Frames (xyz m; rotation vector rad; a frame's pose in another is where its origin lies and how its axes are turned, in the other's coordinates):
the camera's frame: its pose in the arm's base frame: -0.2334 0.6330 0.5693 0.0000 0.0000 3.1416
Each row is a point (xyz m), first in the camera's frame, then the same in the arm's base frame.
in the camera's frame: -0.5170 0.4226 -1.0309
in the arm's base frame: 0.2836 0.2104 -0.4616
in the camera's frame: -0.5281 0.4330 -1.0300
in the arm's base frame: 0.2947 0.2000 -0.4607
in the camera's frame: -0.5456 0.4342 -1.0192
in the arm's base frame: 0.3122 0.1988 -0.4499
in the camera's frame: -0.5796 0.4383 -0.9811
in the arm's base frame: 0.3462 0.1947 -0.4118
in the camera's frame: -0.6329 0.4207 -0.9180
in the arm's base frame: 0.3995 0.2123 -0.3487
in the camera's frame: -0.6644 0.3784 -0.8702
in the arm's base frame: 0.4310 0.2546 -0.3009
